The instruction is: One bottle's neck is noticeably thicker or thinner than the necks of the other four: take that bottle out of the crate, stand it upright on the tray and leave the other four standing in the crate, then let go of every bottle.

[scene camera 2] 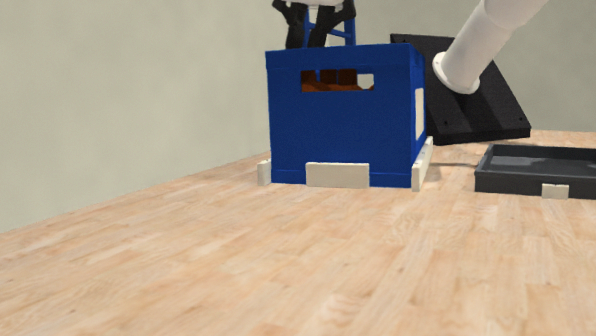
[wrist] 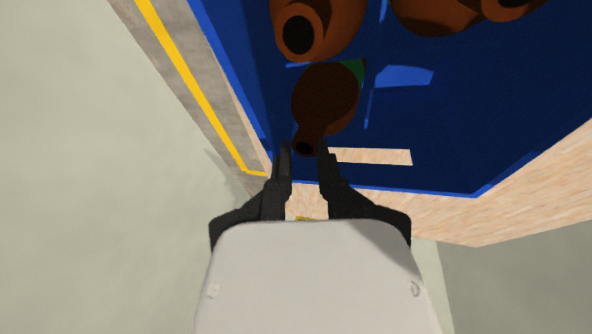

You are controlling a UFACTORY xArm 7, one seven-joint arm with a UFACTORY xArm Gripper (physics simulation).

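Seen in the pictures: gripper, fingertip midpoint: (wrist: 304,151); arm's base, link origin: (scene camera 2: 455,73).
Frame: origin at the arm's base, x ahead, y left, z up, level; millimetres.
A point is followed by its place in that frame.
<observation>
The blue crate (scene camera 2: 345,130) @[x 541, y 123, z -82 mm] (wrist: 430,193) @[x 518, y 162, z 23 mm] holds brown bottles. In the wrist view, my gripper (scene camera 2: 306,45) @[x 532, y 40, z 15 mm] (wrist: 304,151) @[x 532, y 40, z 15 mm] has its fingertips on either side of the mouth and upper neck of a bottle (wrist: 325,100) @[x 502, y 44, z -25 mm] near the crate's near-left corner, and looks shut on that neck. In scene camera 2 the fingertips go down behind the crate's front rim. A second bottle (wrist: 299,35) @[x 450, y 11, z 11 mm] stands behind it, and another bottle (wrist: 435,20) @[x 428, y 83, z -30 mm] is partly in view at the upper right. Which neck differs cannot be told here. The dark tray (scene camera 2: 510,183) @[x 461, y 309, z -139 mm] stands right of the crate.
Pale stop blocks (scene camera 2: 337,175) @[x 555, y 121, z -136 mm] (scene camera 2: 422,162) @[x 477, y 195, z -124 mm] stand against the crate's base. A small pale block (scene camera 2: 555,191) @[x 451, y 361, z -143 mm] sits at the tray's front. A tilted black panel (scene camera 2: 480,120) @[x 33, y 79, z -106 mm] and a white arm part (scene camera 2: 465,65) @[x 59, y 56, z 16 mm] are behind, between crate and tray.
</observation>
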